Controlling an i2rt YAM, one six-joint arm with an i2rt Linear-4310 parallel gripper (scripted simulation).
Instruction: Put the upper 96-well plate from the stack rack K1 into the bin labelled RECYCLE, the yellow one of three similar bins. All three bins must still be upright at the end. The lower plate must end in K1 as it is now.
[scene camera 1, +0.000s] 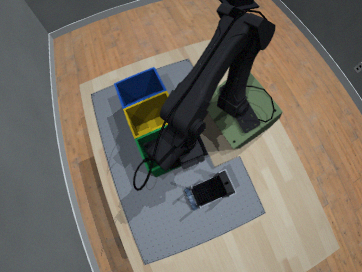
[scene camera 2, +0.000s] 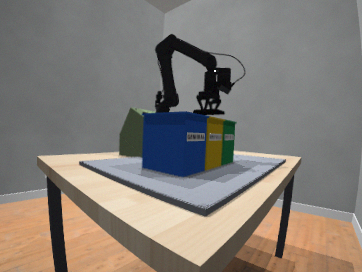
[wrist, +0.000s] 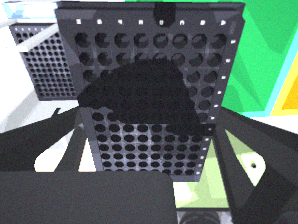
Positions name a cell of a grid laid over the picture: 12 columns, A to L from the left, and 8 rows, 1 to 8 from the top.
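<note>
My gripper (wrist: G4) is visible, while the blue bin is out of frame in the wrist view. A yellow recycle bin (scene camera 1: E4) and the blue bin (scene camera 1: E3) both appear. I see the blue bin again at (scene camera 2: F5).
</note>
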